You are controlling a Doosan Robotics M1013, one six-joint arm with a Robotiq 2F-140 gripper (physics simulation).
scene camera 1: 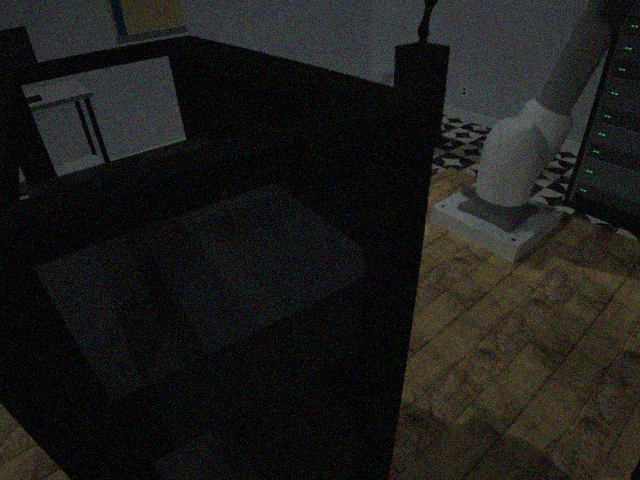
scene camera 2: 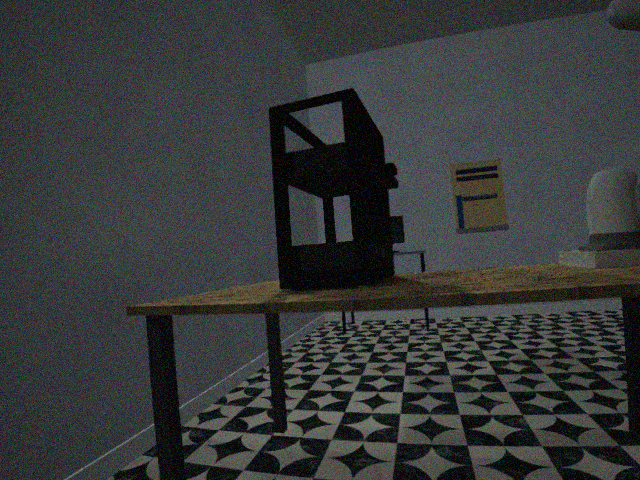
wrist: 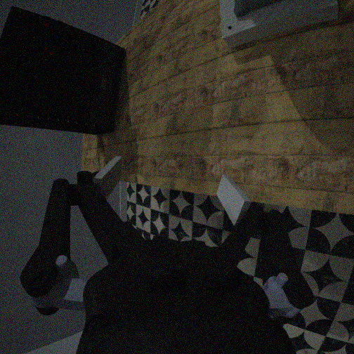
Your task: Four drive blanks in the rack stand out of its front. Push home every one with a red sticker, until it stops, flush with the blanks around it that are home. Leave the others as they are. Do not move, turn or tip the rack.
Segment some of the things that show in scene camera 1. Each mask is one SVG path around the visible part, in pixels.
A black rack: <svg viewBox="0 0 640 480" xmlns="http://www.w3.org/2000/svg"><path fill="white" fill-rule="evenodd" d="M0 70L0 403L71 480L388 480L417 292L439 100L310 64L191 35L95 51ZM19 166L29 185L29 198L19 200ZM168 56L186 140L58 177L21 86L77 73Z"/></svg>
